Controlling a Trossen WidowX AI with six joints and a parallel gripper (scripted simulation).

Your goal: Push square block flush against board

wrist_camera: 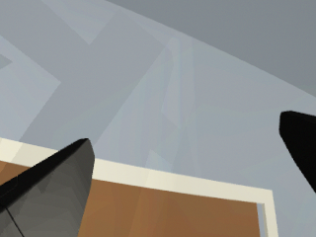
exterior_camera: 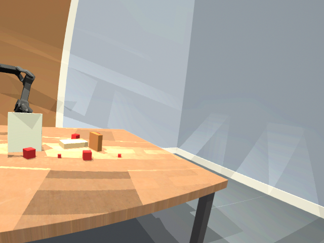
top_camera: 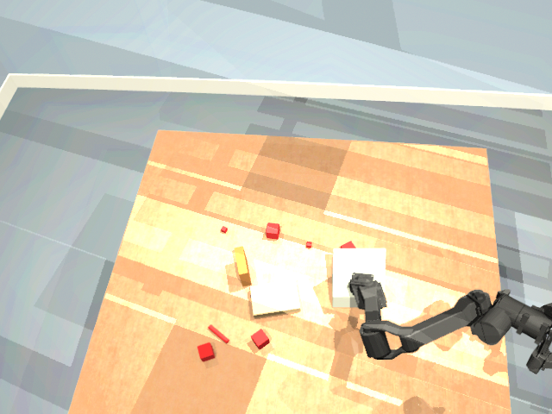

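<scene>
Now: the brown board 830 mm ahead of my gripper tip, 360 mm to the right of it and 460 mm below it. The rest, counted from my gripper tip: cream block (720 mm ahead, 270 mm to the right, 500 mm below); red stick (890 mm ahead, 140 mm to the right, 510 mm below).
</scene>
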